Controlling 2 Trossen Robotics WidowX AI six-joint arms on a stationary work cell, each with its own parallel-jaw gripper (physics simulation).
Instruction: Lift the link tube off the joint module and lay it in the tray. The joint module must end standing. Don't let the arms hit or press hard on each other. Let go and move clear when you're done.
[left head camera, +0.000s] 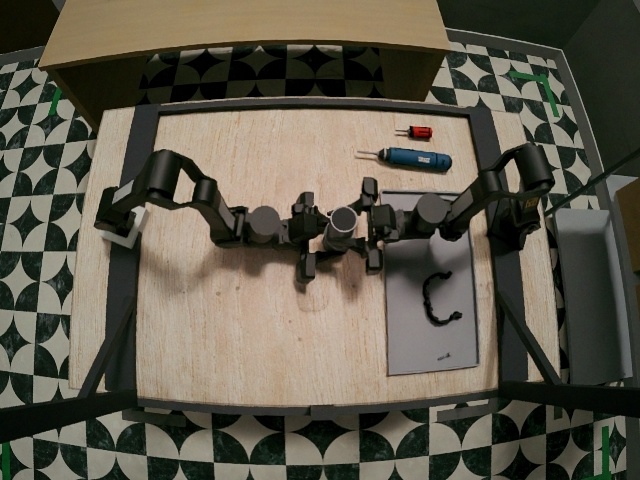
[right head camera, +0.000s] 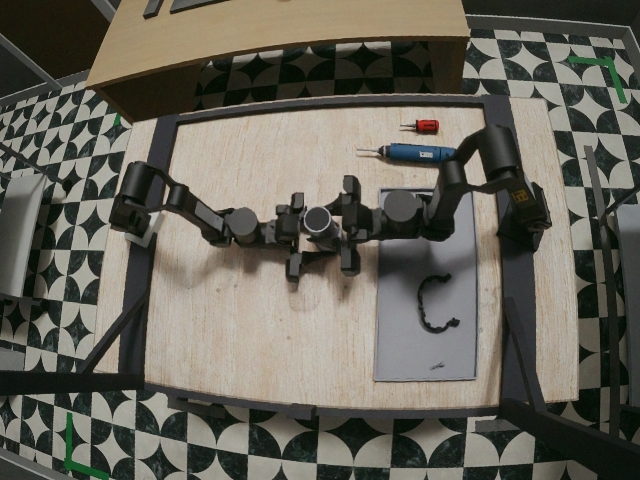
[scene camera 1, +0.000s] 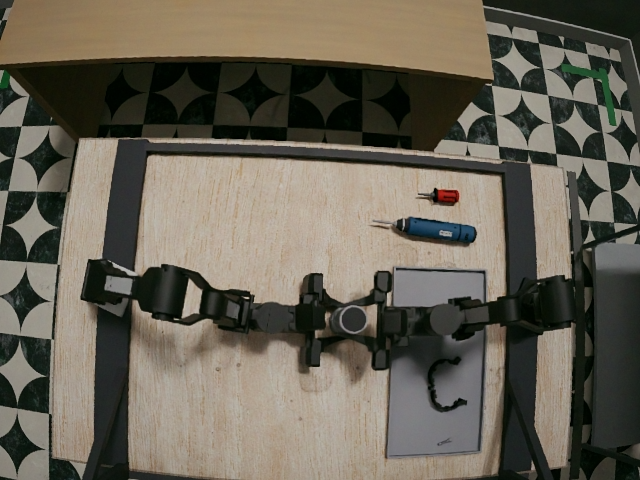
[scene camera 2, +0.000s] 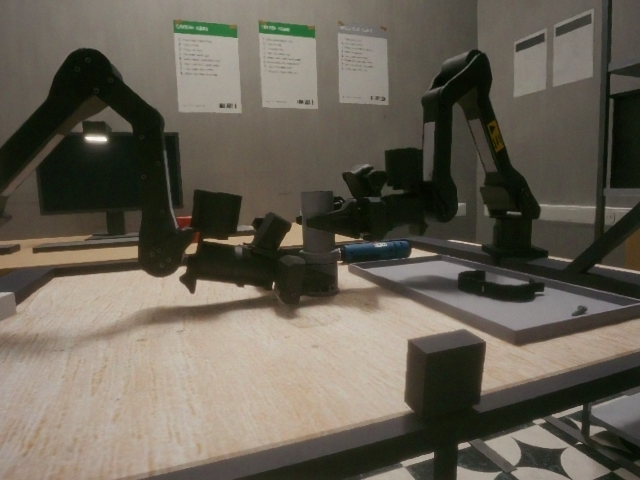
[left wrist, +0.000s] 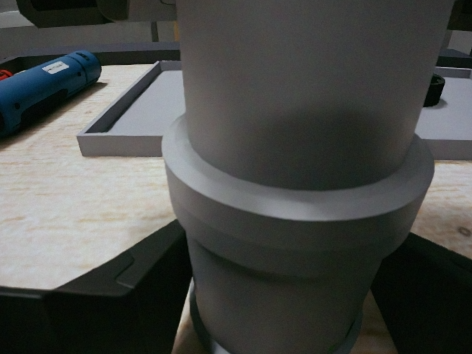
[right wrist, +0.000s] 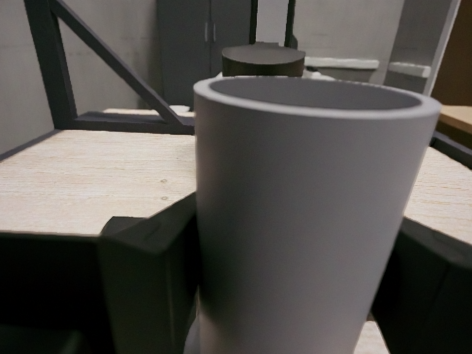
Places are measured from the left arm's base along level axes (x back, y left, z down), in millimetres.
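Pixels of known places: left gripper, between the fingertips: (left head camera: 344, 239) (scene camera 2: 328, 276); right gripper, between the fingertips: (left head camera: 327, 226) (right head camera: 307, 226) (scene camera 1: 335, 320) (scene camera 2: 301, 221); left arm's base, origin of its link: (left head camera: 121, 221) (right head camera: 139, 223) (scene camera 1: 109, 286); right arm's base, origin of its link: (left head camera: 512, 223) (right head camera: 525, 221) (scene camera 1: 534, 306) (scene camera 2: 512, 247).
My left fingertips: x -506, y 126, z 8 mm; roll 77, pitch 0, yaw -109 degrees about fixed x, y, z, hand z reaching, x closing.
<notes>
For each thing: its top centre in the pictures, then the offset to it from my left fingertips. "spot": a spot on its surface instead.
- grey link tube, centre of its top: (right wrist: 307, 88) (scene camera 2: 317, 191) (scene camera 1: 353, 319) (right head camera: 317, 218) (left head camera: 344, 219) dx +13, dy -4, dz -136 mm
- joint module, centre of its top: (left wrist: 292, 144) (scene camera 2: 319, 252) dx +13, dy -4, dz -40 mm
- grey tray, centre of its top: (left wrist: 346, 86) (scene camera 2: 465, 278) (right head camera: 429, 280) (scene camera 1: 440, 363) (left head camera: 433, 277) dx -217, dy -18, dz +8 mm
- black C-shaped part, a spot on its surface: (scene camera 2: 491, 289) (left head camera: 428, 311) spot: dx -226, dy -94, dz +7 mm
- small screw-like piece, centre of its top: (scene camera 2: 578, 306) (left head camera: 445, 356) dx -296, dy -181, dz +10 mm
- blue driver, centre of its top: (left wrist: 14, 75) (scene camera 1: 428, 225) (scene camera 2: 361, 243) (right head camera: 408, 148) (left head camera: 407, 152) dx -84, dy +249, dz -17 mm
- red screwdriver, centre of its top: (scene camera 1: 440, 193) (right head camera: 419, 122) (left head camera: 415, 128) dx -90, dy +333, dz -5 mm
The grey link tube (left head camera: 339, 238) (scene camera 2: 317, 206) (left wrist: 310, 75) (right wrist: 300, 200) stands upright on the joint module (scene camera 2: 321, 281) (left wrist: 285, 305), which stands on the table. My right gripper (scene camera 2: 316, 222) (right wrist: 275, 201) is shut on the upper part of the tube, one finger on each side. My left gripper (scene camera 2: 311, 276) (left wrist: 276, 224) is lower, shut on the joint module just below the wide collar; its fingers lie against both sides in the left wrist view. The grey tray (left head camera: 408, 351) (right head camera: 403, 356) (scene camera 1: 408, 434) (scene camera 2: 506, 328) (left wrist: 140, 120) lies to the right of the module.
A black C-shaped part (left head camera: 428, 299) (scene camera 2: 491, 289) and a small screw-like piece (left head camera: 443, 356) (scene camera 2: 578, 311) lie in the tray. A blue driver (left head camera: 413, 158) (scene camera 1: 434, 229) and a red screwdriver (left head camera: 421, 132) (scene camera 1: 447, 195) lie behind it. The two grippers face each other closely.
</notes>
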